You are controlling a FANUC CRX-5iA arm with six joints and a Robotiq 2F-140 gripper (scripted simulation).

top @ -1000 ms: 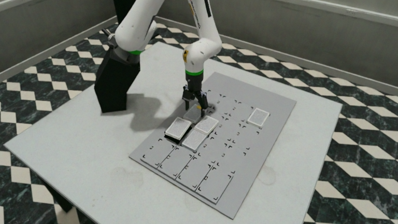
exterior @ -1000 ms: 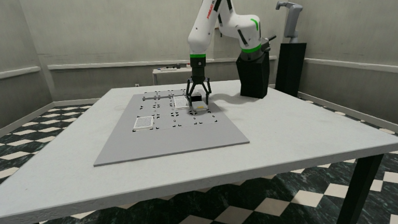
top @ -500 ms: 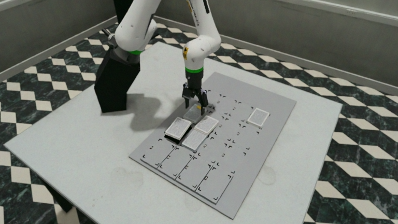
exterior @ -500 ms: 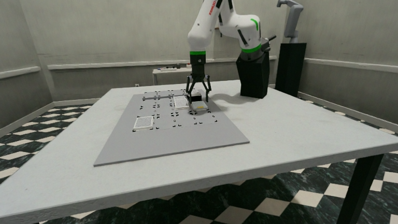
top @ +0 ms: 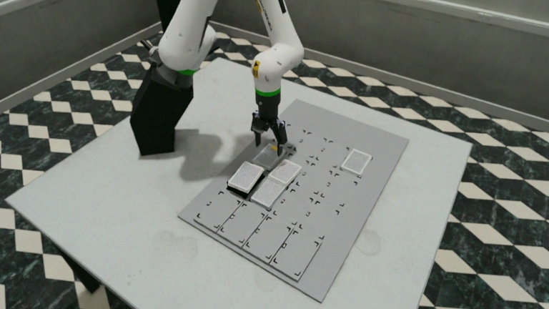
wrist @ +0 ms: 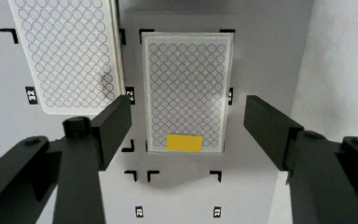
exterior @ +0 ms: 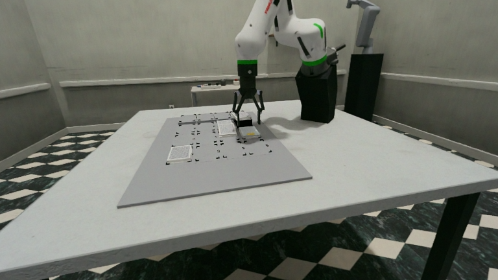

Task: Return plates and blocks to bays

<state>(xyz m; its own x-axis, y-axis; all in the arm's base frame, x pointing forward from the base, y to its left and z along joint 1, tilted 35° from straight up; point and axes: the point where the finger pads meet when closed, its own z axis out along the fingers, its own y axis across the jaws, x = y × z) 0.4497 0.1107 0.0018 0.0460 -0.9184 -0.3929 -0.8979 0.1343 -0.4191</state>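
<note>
My gripper is now 6 cm above the lid. Also, from my hand: 384-well plate: 31 cm ahead, 18 cm to the left, 6 cm below; then black deep-well block: 1 cm ahead, 16 cm to the right, 5 cm below.
</note>
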